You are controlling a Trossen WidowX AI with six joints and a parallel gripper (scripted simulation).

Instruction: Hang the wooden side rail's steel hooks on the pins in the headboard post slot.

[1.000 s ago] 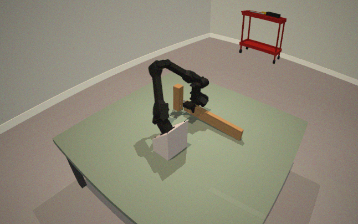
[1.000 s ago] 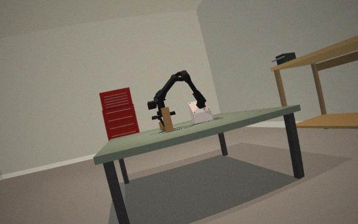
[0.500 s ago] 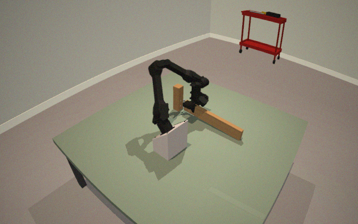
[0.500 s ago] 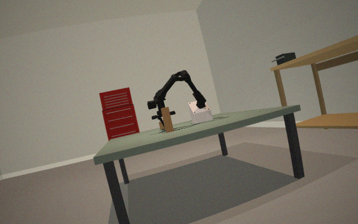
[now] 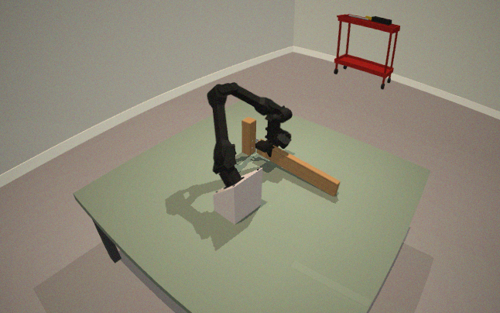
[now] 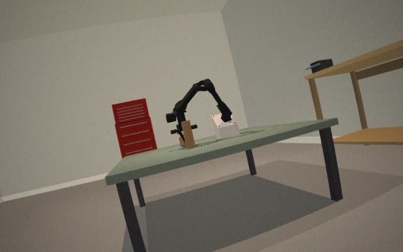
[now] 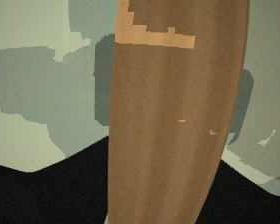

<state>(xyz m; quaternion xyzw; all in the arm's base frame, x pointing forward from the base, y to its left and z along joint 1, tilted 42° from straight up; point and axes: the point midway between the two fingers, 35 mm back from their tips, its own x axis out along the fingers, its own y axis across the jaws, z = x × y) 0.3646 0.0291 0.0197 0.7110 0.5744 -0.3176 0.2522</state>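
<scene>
Now: the wooden headboard post 20 mm ahead of my gripper tip, 140 mm to the left of it and 40 mm above it.
</scene>
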